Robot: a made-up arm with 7 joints.
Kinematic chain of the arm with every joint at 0, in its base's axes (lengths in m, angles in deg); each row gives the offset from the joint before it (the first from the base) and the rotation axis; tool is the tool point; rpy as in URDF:
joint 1: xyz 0 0 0.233 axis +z
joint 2: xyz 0 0 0 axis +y
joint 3: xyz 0 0 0.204 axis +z
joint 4: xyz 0.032 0 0 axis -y
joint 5: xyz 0.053 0 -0.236 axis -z
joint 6: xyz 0 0 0 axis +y
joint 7: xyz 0.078 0 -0.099 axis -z
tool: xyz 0 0 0 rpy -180 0 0
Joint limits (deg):
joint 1: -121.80..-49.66
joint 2: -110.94..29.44
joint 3: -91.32..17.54
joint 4: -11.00..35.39
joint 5: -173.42..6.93
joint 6: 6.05..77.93
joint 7: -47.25..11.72
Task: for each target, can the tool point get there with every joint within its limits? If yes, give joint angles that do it. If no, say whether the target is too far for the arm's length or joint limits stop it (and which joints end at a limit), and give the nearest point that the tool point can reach.
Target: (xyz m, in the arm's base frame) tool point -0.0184 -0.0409 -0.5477
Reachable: no: too far | nearest point -0.0393 -0.0873 0.0284 | short by 0.578 m
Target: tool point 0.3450 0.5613 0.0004
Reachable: no: too far | nearest point 0.0462 0.1319 0.1547 | short by 0.545 m
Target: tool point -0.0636 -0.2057 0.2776
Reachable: yes | joints -95.43 -48.78 -5.20 6.50 -151.75 66.22 -15.73
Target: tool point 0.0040 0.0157 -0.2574
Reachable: no: joint limits stop it (at a limit: joint 1, joint 2) | nearest point 0.0400 -0.0346 0.0350 | short by 0.299 m
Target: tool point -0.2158 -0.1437 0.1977
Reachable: yes | joints -84.87 -28.98 -60.19 25.30 -109.00 54.87 2.07
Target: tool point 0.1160 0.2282 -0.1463
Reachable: no: joint limits stop it (at a limit: joint 1, joint 2, joint 3) | nearest point 0.0748 0.0529 0.0683 | short by 0.280 m
